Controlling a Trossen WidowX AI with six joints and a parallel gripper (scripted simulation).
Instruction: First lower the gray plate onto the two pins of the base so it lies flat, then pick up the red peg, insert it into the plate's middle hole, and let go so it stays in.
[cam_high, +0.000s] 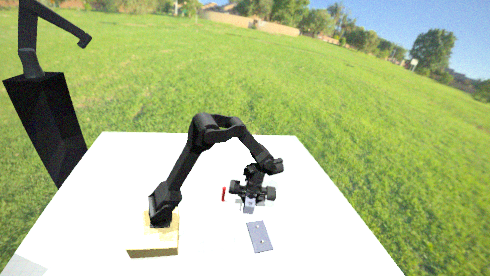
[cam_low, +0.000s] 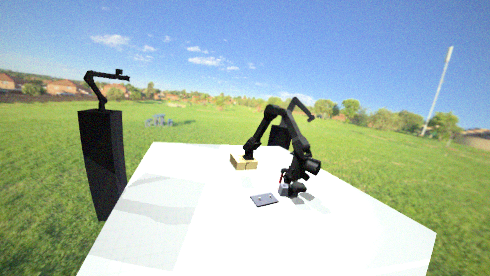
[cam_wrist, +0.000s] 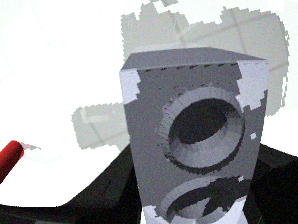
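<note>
My gripper tip is 1 cm short of the gray base and 15 cm to the left of it. From my gripper tip the other things lie so: gray plate (3 cm above); red peg (11 cm behind, 3 cm to the left, 3 cm above).
</note>
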